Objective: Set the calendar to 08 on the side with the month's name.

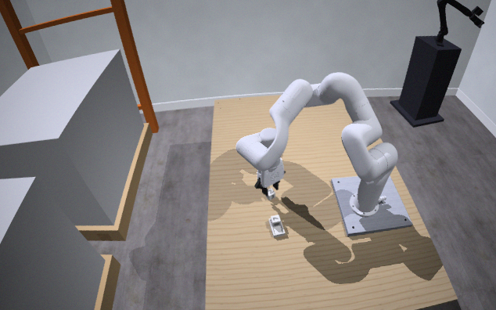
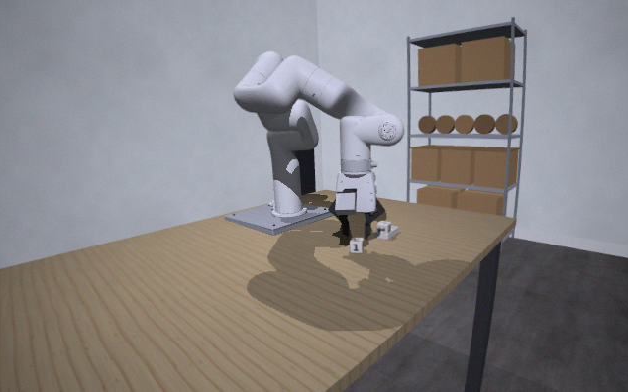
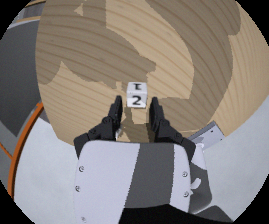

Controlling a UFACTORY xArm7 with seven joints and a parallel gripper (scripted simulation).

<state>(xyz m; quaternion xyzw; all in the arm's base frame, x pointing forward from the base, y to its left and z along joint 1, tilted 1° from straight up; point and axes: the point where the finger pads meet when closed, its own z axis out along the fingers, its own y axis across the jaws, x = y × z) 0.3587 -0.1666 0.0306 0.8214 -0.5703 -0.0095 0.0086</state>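
My gripper is now 40 mm above the white digit cube. Also, from my hand: white tray: 20 mm ahead, 160 mm to the left, 50 mm below.
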